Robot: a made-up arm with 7 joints.
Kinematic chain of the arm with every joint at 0, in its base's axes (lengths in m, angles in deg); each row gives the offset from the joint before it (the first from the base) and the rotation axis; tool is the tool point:
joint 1: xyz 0 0 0 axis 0 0.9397 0.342
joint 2: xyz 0 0 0 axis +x
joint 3: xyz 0 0 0 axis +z
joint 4: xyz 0.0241 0 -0.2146 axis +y
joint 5: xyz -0.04 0 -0.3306 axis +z
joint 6: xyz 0 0 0 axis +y
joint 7: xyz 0 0 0 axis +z
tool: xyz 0 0 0
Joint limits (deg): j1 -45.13..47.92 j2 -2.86..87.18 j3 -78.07..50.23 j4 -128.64..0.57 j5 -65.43..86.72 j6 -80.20..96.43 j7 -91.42..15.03
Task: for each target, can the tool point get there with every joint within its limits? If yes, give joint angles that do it. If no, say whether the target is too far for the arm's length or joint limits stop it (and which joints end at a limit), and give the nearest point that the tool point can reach.
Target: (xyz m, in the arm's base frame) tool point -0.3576 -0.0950 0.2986
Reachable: no: joint limits stop it (at a limit: joint 1, joint 2, joint 3, joint 4) | nearest point -0.0048 0.0237 0.3089 | short by 0.372 m
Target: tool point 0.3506 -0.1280 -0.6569
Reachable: no: too far | nearest point 0.2547 -0.0930 -0.4773 | short by 0.207 m
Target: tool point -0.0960 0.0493 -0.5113
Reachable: yes | joints 38.45 15.28 -21.27 -49.89 -5.41 35.18 -20.34
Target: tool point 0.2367 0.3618 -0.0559
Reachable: yes | joints 36.48 71.92 33.73 -90.25 -45.19 -58.81 -30.84
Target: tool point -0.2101 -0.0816 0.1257
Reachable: no: joint limits stop it (at a limit: joint 1, joint 2, joint 3, joint 4) | nearest point -0.0048 0.0237 0.3089 | short by 0.295 m
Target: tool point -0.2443 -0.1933 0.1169
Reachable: no: joint limits stop it (at a limit: joint 1, joint 2, joint 3, joint 4) | nearest point -0.0122 -0.3095 -0.0043 | short by 0.286 m
